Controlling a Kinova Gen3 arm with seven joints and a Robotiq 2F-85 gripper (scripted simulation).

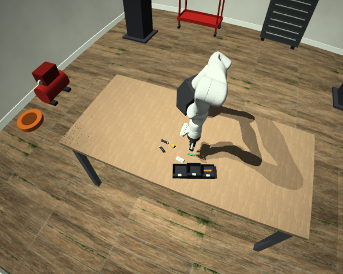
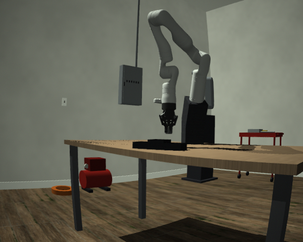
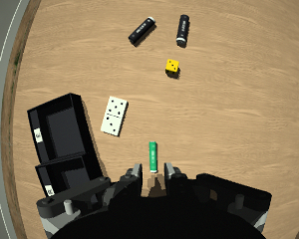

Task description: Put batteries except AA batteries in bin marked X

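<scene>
Now: the green battery 90 mm below my hand. From my hand the other things lie so: orange battery: 70 mm ahead, 140 mm to the left, 80 mm below; then yellow die: 10 mm behind, 130 mm to the right, 80 mm below; then white domino: 60 mm ahead, 50 mm to the right, 90 mm below.
</scene>
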